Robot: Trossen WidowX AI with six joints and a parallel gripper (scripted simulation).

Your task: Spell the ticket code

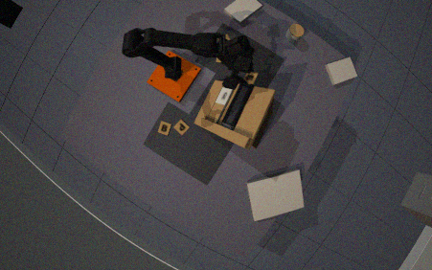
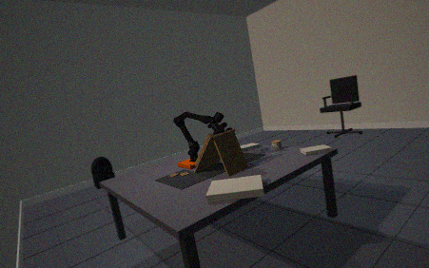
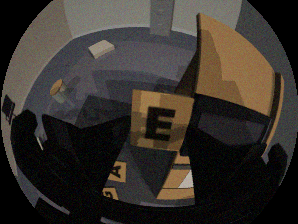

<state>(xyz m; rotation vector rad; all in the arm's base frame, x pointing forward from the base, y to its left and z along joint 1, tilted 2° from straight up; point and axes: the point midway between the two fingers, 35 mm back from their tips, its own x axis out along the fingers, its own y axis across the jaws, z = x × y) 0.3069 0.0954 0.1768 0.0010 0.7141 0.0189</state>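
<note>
My gripper tip is 100 mm to the left of the white ticket, 80 mm above it and 60 mm past it. Also, from my gripper tip: small cup (410 mm to the left, 140 mm below, 110 mm ahead); then white slab (410 mm to the right, 400 mm ahead, 150 mm below); then dark mat (170 mm below, 140 mm behind, 120 mm to the right).
</note>
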